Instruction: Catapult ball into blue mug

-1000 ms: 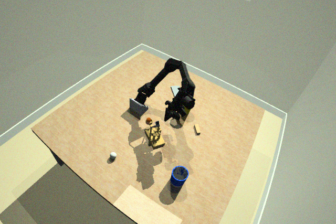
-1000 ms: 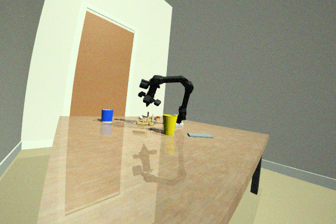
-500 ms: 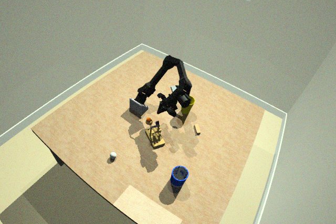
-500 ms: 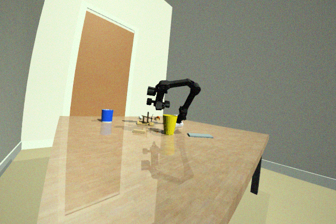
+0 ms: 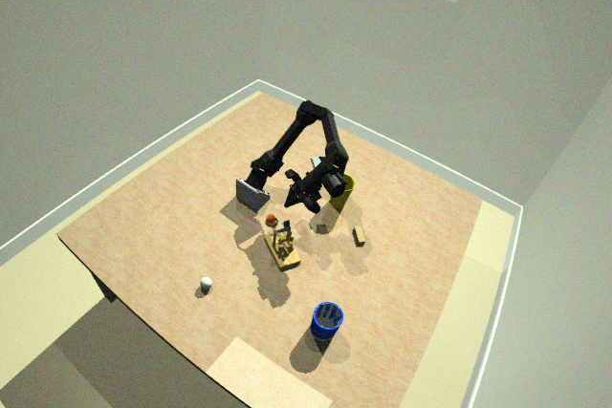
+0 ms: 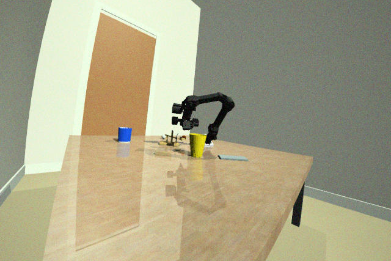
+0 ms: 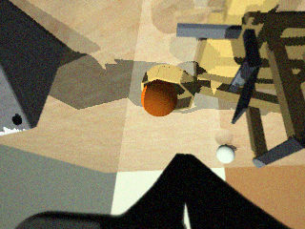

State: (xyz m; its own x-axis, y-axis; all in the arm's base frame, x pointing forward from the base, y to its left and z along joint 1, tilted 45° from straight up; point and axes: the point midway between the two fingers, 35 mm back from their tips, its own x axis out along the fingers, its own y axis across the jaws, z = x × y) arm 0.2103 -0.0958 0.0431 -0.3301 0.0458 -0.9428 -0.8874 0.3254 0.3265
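Right now the orange ball is 60 mm below my gripper tip, 30 mm to the right of it and 30 mm behind it. Round my gripper tip: wooden catapult (70 mm below, 40 mm to the right, 30 mm ahead); yellow cup (260 mm to the left, 90 mm below, 80 mm ahead); wooden block (240 mm ahead, 170 mm to the left, 120 mm below).
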